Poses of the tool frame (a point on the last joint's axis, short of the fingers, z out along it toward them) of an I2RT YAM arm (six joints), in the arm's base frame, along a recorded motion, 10 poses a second.
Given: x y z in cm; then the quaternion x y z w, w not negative.
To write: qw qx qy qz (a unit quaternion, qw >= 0); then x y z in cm. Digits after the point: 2 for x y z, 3 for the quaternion.
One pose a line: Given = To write
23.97, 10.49, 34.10, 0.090, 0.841, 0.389, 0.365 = 0.365, 0.090, 0.841, 0.389, 23.97, 10.49, 34.10
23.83, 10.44, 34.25, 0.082, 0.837, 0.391, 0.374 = 0.374, 0.082, 0.837, 0.391, 23.83, 10.44, 34.25
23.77, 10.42, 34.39, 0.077, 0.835, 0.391, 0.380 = 0.380, 0.077, 0.835, 0.391, 23.77, 10.42, 34.39
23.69, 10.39, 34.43, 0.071, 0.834, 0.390, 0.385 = 0.385, 0.071, 0.834, 0.390, 23.69, 10.39, 34.43
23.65, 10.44, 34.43, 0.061, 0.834, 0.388, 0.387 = 0.387, 0.061, 0.834, 0.388, 23.65, 10.44, 34.43
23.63, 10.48, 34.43, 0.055, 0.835, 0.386, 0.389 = 0.389, 0.055, 0.835, 0.386, 23.63, 10.48, 34.43
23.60, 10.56, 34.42, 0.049, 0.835, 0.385, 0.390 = 0.390, 0.049, 0.835, 0.385, 23.60, 10.56, 34.42
